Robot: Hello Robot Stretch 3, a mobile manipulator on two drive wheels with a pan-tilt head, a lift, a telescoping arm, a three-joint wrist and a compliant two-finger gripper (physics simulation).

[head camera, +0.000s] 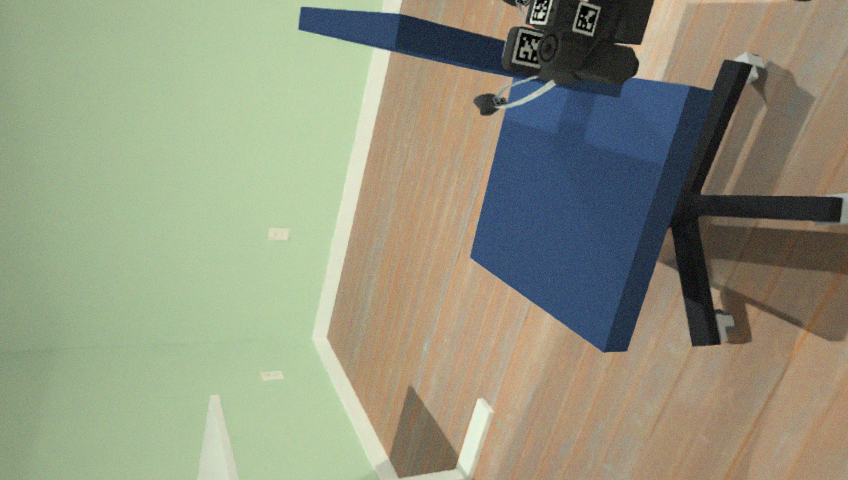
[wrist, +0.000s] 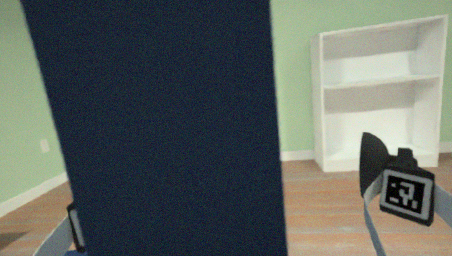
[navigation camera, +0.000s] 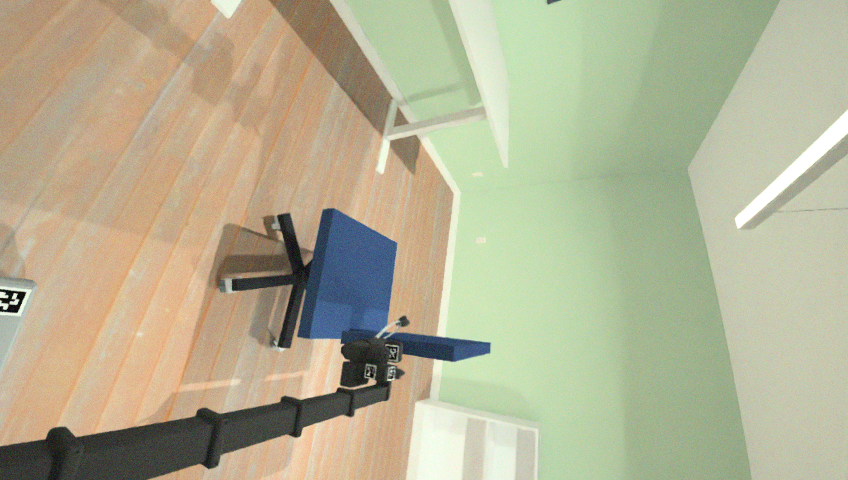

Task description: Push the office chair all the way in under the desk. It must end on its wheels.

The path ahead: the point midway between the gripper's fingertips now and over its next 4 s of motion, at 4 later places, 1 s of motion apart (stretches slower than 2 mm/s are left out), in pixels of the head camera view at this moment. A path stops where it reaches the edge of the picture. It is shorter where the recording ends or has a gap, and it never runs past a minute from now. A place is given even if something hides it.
My gripper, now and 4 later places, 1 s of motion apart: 491,49; 488,50; 490,46; 491,44; 494,39
